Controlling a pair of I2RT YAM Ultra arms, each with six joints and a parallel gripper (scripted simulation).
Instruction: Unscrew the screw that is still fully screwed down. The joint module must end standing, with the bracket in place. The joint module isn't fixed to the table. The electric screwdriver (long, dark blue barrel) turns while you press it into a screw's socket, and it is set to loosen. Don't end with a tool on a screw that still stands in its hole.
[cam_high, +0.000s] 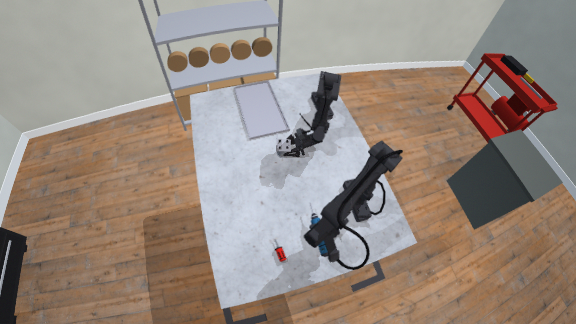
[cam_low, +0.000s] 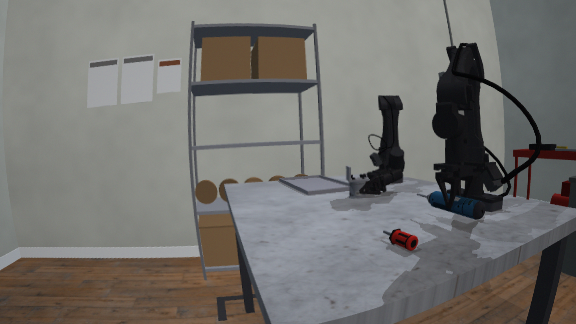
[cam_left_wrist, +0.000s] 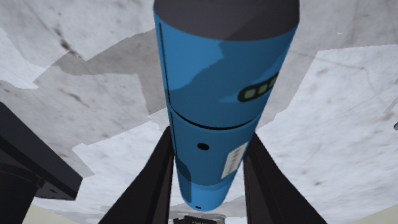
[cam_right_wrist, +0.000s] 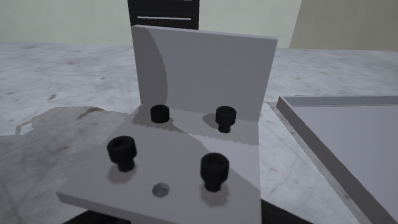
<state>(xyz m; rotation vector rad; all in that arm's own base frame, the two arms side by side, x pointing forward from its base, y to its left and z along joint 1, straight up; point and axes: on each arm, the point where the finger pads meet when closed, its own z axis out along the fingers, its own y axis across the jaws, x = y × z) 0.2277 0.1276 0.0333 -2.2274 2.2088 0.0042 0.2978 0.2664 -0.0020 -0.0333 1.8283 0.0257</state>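
The joint module lies right at my right hand. From my right hand the other things lie so: screw: 20 mm ahead, 10 mm to the left, 40 mm above; grey bracket: 50 mm above; bit: 60 mm behind, 330 mm to the left, 30 mm above.
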